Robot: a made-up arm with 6 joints.
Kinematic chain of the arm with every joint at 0, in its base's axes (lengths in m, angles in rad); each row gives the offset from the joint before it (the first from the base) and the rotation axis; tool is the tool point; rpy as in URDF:
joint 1: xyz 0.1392 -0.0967 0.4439 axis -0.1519 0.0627 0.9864
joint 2: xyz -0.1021 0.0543 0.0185 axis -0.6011 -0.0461 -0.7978
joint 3: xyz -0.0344 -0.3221 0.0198 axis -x
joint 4: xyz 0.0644 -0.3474 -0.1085 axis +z
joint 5: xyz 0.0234 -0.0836 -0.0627 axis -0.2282 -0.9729 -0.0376
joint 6: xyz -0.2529 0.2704 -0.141 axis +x
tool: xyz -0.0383 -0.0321 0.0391 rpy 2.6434 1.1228 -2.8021
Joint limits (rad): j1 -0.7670..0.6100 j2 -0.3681..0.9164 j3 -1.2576..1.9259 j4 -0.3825..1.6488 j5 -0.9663..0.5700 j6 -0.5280..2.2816
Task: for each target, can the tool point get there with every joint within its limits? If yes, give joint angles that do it. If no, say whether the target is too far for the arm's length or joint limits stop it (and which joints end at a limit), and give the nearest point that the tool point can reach.
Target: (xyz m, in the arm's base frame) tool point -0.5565 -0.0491 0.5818
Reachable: yes | joints -0.4729 0.7235 0.3444 0.0723 -0.3884 0.2228
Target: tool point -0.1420 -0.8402 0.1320
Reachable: yes | joints -0.0802 -0.1548 0.2126 0.8828 0.2437 0.3724
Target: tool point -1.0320 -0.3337 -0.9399
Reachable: no: too far | nearest point -0.4823 -0.3329 -0.1686 | short by 0.947 m
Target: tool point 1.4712 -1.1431 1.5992
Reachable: no: too far | nearest point 0.6534 -0.7390 0.8933 | short by 1.153 m
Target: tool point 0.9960 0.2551 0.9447
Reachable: no: joint limits stop it (at a limit: joint 1, joint 2, joint 3, joint 4, joint 5, joint 6) | nearest point 0.2344 0.2297 1.0549 | short by 0.770 m
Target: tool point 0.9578 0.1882 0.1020
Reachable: no: joint limits stop it (at a limit: joint 1, joint 3, joint 4, joint 5, joint 6) | nearest point 0.1956 0.1576 0.1970 | short by 0.769 m
